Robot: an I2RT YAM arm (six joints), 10 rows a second.
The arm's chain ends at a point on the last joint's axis. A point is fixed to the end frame.
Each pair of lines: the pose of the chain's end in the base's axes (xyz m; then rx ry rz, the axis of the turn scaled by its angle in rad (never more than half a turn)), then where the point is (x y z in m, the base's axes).
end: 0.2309 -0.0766 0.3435 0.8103 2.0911 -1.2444
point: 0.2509 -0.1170 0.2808
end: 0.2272 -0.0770 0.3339 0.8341 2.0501 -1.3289
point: 0.2444 -0.1216 0.2733
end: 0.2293 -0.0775 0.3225 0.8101 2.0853 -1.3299
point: 0.2452 -0.1211 0.2609
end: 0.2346 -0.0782 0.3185 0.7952 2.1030 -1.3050
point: 0.2512 -0.1205 0.2561
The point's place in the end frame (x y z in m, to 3 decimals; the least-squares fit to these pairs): 0.024 0.034 0.065
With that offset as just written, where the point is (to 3 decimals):
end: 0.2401 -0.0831 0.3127 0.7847 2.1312 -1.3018
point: 0.256 -0.124 0.249
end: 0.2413 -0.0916 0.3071 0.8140 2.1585 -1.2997
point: 0.255 -0.132 0.243
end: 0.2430 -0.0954 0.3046 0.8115 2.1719 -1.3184
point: 0.255 -0.136 0.240
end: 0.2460 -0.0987 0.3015 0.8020 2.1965 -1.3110
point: 0.257 -0.138 0.236
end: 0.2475 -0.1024 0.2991 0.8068 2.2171 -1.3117
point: 0.258 -0.141 0.233
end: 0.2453 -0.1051 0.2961 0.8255 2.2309 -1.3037
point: 0.255 -0.143 0.229
